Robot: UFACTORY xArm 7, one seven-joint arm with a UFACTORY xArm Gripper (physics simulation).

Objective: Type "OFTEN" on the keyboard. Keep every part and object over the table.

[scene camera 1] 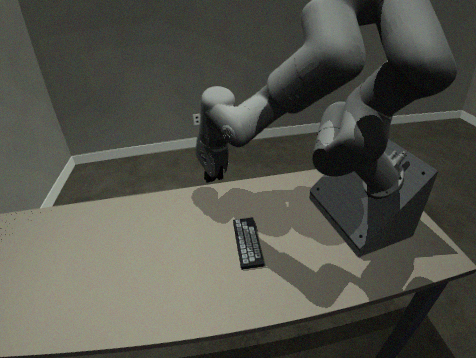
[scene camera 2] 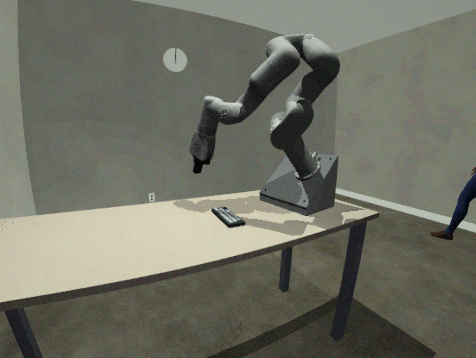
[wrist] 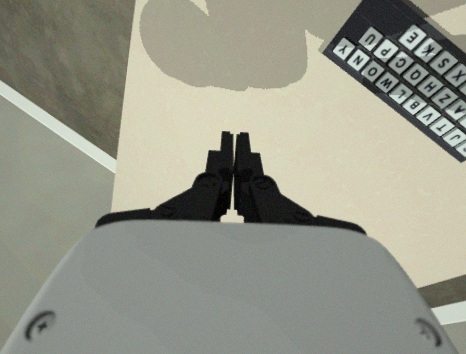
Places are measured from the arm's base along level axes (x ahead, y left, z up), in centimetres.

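Pixels of known places: gripper, fingertip midpoint: (scene camera 1: 210, 179) (scene camera 2: 196, 172) (wrist: 233, 151); arm's base at its link origin: (scene camera 1: 383, 178) (scene camera 2: 307, 169).
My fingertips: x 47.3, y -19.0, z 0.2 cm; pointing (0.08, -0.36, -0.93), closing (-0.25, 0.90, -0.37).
Note:
Ahead of a thing's pixels: the offset from my fingertips to its top centre. Level surfaces: height alone.
A small dark keyboard {dx -6.7, dy +12.4, dz -15.3 cm} (scene camera 1: 248, 243) (scene camera 2: 228, 217) (wrist: 407, 80) with pale letter keys lies flat on the table. In the wrist view it is at the upper right, slanted and partly cut off by the frame. The key O {dx -5.7, dy +7.5, dz -15.3 cm} (wrist: 372, 71), the key N {dx -6.0, dy +5.7, dz -15.3 cm} (wrist: 358, 60), the key T {dx -4.0, dy +16.6, dz -15.3 cm} (wrist: 440, 126) and the key E {dx -9.2, dy +8.7, dz -15.3 cm} (wrist: 412, 36) can be read there; an F key does not show in that view. My gripper (scene camera 1: 214, 178) (scene camera 2: 198, 171) (wrist: 233, 151) is shut and empty, fingertips together. It points down, high above the table's far side, to the left of the keyboard and apart from it.
The pale table {dz -17.1 cm} (scene camera 1: 125, 275) (scene camera 2: 125, 245) (wrist: 200, 115) carries the arm's grey base block (scene camera 1: 385, 215) (scene camera 2: 310, 192) to the right of the keyboard. The table's far edge runs close to the gripper, on the left in the wrist view. The arm's shadow falls around the keyboard.

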